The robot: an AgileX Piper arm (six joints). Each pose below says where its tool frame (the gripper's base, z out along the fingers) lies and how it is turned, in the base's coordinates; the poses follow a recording.
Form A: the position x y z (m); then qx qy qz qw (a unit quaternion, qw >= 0).
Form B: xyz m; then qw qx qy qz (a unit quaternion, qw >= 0). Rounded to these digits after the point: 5 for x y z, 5 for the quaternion.
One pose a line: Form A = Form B
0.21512 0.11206 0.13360 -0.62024 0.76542 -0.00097 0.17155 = 0.21512 0.11206 0.13360 0.17155 -0.62024 0.76542 -0.00097
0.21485 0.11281 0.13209 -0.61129 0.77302 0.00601 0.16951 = 0.21485 0.11281 0.13209 0.16951 -0.61129 0.77302 0.00601
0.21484 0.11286 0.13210 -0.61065 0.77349 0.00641 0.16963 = 0.21484 0.11286 0.13210 0.16963 -0.61065 0.77349 0.00641
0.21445 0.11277 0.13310 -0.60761 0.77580 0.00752 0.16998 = 0.21445 0.11277 0.13310 0.16998 -0.60761 0.77580 0.00752
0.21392 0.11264 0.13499 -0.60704 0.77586 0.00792 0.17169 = 0.21392 0.11264 0.13499 0.17169 -0.60704 0.77586 0.00792
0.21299 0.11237 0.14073 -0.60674 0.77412 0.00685 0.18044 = 0.21299 0.11237 0.14073 0.18044 -0.60674 0.77412 0.00685
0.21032 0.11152 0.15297 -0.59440 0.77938 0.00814 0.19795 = 0.21032 0.11152 0.15297 0.19795 -0.59440 0.77938 0.00814
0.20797 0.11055 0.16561 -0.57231 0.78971 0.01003 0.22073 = 0.20797 0.11055 0.16561 0.22073 -0.57231 0.78971 0.01003
